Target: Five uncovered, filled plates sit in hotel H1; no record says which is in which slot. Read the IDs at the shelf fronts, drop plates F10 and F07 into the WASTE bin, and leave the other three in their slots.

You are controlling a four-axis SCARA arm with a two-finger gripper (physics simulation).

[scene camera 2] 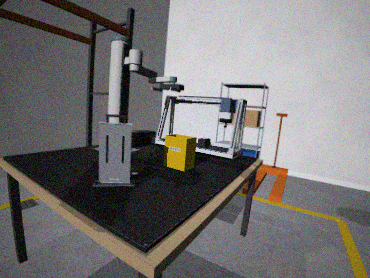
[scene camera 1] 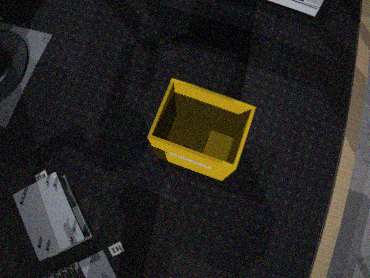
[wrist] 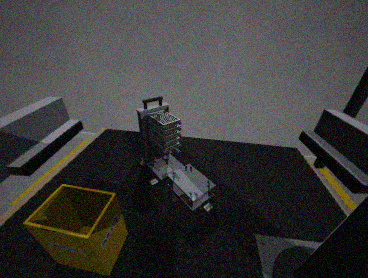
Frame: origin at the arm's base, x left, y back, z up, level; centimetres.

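Where they show: gripper, fingertip midpoint: (scene camera 2: 160, 88) (wrist: 190, 117).
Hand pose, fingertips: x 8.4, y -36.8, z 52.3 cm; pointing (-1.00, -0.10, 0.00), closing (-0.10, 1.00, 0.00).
Each offset is from my fingertips to the top centre of the thing. "pt": to the spot under its first point.
Hotel H1 (scene camera 2: 115, 155) (wrist: 143, 131) is an upright grey rack; in the wrist view it stands at the middle of the table with a stack of plates {dz -27.3, dx -51.3, dy -15.3 cm} (wrist: 166, 131) in its slots, facing the camera. The IDs at its shelf fronts are too small and dim to read. The yellow WASTE bin {dz -31.1, dx -11.0, dy -27.8 cm} (scene camera 1: 195, 159) (scene camera 2: 180, 152) (wrist: 117, 245) stands upright and open-topped; a lighter patch shows on its floor. My gripper (scene camera 2: 168, 87) (wrist: 190, 117) is open and empty, high above the table, apart from the hotel and the bin.
A low grey stand with pegs {pt dz -45.0, dx -38.0, dy -2.4 cm} (scene camera 1: 50, 215) (wrist: 192, 186) sits beside the hotel's base, near the H1 tag {dz -51.0, dx -40.3, dy -17.9 cm} (scene camera 1: 116, 249). The arm's column (scene camera 2: 116, 80) rises behind the hotel in scene camera 2. A white gantry frame (scene camera 2: 200, 99) stands beyond the bin.
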